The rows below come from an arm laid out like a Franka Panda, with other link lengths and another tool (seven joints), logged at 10 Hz.
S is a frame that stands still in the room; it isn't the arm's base.
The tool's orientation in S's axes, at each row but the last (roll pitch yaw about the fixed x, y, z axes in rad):
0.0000 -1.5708 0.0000
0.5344 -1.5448 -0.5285
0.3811 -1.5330 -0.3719
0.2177 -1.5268 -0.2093
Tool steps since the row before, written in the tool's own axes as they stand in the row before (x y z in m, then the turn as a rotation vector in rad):
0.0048 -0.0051 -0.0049 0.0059 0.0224 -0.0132
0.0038 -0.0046 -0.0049 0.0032 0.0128 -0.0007
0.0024 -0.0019 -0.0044 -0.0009 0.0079 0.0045
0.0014 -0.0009 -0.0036 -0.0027 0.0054 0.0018
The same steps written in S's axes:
0.0049 -0.0051 0.0048 0.0132 0.0224 0.0059
0.0050 -0.0046 0.0036 0.0007 0.0128 0.0034
0.0045 -0.0019 0.0022 -0.0046 0.0079 -0.0006
0.0037 -0.0009 0.0012 -0.0020 0.0054 -0.0026

